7 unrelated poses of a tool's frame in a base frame.
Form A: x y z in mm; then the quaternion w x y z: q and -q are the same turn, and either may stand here.
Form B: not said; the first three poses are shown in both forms.
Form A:
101 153 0 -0.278 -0.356 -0.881 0.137
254 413 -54 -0.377 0.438 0.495 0.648
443 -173 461 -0.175 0.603 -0.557 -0.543
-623 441 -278 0.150 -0.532 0.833 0.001
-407 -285 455 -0.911 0.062 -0.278 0.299
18 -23 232 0.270 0.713 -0.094 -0.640
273 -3 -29 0.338 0.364 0.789 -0.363
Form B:
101 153 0 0.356 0.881 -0.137 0.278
254 413 -54 -0.438 -0.495 -0.648 0.377
443 -173 461 -0.603 0.557 0.543 0.175
-623 441 -278 -0.532 0.833 0.001 0.150
-407 -285 455 -0.062 0.278 -0.299 0.911
18 -23 232 0.713 -0.094 -0.640 0.270
273 -3 -29 0.364 0.789 -0.363 0.338

